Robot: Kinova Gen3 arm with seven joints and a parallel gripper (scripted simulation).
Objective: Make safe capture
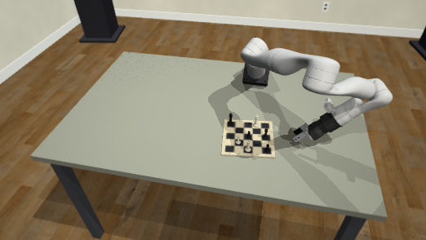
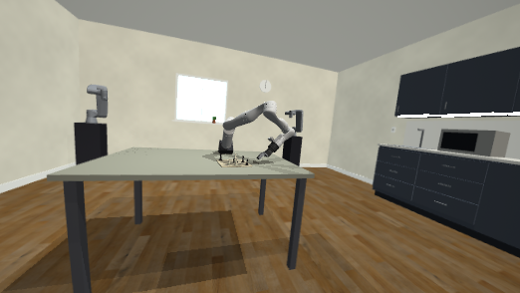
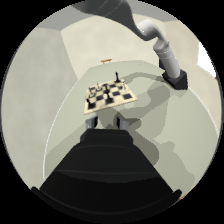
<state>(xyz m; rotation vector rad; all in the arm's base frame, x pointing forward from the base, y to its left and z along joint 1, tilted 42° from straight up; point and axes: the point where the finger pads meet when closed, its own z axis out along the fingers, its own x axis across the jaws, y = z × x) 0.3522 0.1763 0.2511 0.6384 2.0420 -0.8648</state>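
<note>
Right now the chessboard is 3 cm behind my hand, 20 cm to the right of it and 5 cm below it.
</note>
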